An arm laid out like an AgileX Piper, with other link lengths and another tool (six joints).
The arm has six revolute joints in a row. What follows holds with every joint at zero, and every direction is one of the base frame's. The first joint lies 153.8 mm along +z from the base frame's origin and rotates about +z. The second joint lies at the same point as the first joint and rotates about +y. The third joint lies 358.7 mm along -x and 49 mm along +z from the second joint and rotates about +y. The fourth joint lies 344.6 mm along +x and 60.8 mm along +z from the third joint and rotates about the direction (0.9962, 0, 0.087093). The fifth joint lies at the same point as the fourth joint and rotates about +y. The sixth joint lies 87 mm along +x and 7.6 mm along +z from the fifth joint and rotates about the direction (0.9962, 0, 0.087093). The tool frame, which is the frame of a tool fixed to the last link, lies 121.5 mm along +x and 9 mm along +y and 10.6 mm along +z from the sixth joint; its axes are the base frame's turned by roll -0.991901, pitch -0.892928 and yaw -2.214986 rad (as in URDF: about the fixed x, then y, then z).
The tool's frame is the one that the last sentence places.
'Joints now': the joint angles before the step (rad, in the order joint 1, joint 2, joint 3, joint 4, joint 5, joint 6). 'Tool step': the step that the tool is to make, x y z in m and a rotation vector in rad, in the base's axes. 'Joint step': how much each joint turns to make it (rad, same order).
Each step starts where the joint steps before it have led.
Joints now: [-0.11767 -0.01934 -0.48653 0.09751 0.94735 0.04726]
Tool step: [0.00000 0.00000 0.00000 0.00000 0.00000 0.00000]
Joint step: [0.00000 0.00000 0.00000 0.00000 0.00000 0.00000]
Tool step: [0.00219 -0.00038 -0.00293 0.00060 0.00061 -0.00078]
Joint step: [0.00006 -0.00001 0.01029 -0.00006 -0.00965 0.00006]
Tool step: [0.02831 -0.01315 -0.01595 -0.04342 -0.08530 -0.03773]
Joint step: [0.00271 0.00003 0.11575 -0.05265 -0.20628 0.00500]
